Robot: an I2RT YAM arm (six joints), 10 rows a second.
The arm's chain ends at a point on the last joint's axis. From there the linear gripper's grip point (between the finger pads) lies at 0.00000 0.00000 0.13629 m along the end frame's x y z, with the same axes.
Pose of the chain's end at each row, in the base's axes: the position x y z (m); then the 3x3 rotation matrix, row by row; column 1 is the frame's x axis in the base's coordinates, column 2 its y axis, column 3 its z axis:
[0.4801 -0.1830 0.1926], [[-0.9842 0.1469 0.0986], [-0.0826 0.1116 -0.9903], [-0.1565 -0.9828 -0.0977]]
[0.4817 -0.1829 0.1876], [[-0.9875 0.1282 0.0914], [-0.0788 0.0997 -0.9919], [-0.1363 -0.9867 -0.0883]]
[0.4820 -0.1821 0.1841], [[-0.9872 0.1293 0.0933], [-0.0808 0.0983 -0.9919], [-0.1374 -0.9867 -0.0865]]
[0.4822 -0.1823 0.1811], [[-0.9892 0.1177 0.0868], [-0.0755 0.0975 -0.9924], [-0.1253 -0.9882 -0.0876]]
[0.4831 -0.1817 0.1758], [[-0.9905 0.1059 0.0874], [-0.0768 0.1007 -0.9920], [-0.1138 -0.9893 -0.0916]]
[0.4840 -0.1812 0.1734], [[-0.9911 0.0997 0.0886], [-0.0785 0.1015 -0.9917], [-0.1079 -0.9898 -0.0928]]
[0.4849 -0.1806 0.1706], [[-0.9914 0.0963 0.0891], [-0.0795 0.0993 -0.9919], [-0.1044 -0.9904 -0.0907]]
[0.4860 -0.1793 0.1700], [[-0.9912 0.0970 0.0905], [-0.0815 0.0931 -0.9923], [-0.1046 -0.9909 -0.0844]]
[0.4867 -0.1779 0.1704], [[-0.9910 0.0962 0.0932], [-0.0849 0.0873 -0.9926], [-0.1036 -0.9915 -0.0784]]
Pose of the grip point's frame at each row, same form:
[0.4935 -0.3180 0.1793], [[-0.9842 0.1469 0.0986], [-0.0826 0.1116 -0.9903], [-0.1565 -0.9828 -0.0977]]
[0.4942 -0.3181 0.1756], [[-0.9875 0.1282 0.0914], [-0.0788 0.0997 -0.9919], [-0.1363 -0.9867 -0.0883]]
[0.4947 -0.3173 0.1723], [[-0.9872 0.1293 0.0933], [-0.0808 0.0983 -0.9919], [-0.1374 -0.9867 -0.0865]]
[0.4940 -0.3176 0.1692], [[-0.9892 0.1177 0.0868], [-0.0755 0.0975 -0.9924], [-0.1253 -0.9882 -0.0876]]
[0.4950 -0.3169 0.1633], [[-0.9905 0.1059 0.0874], [-0.0768 0.1007 -0.9920], [-0.1138 -0.9893 -0.0916]]
[0.4961 -0.3164 0.1608], [[-0.9911 0.0997 0.0886], [-0.0785 0.1015 -0.9917], [-0.1079 -0.9898 -0.0928]]
[0.4970 -0.3158 0.1582], [[-0.9914 0.0963 0.0891], [-0.0795 0.0993 -0.9919], [-0.1044 -0.9904 -0.0907]]
[0.4983 -0.3145 0.1585], [[-0.9912 0.0970 0.0905], [-0.0815 0.0931 -0.9923], [-0.1046 -0.9909 -0.0844]]
[0.4994 -0.3132 0.1597], [[-0.9910 0.0962 0.0932], [-0.0849 0.0873 -0.9926], [-0.1036 -0.9915 -0.0784]]

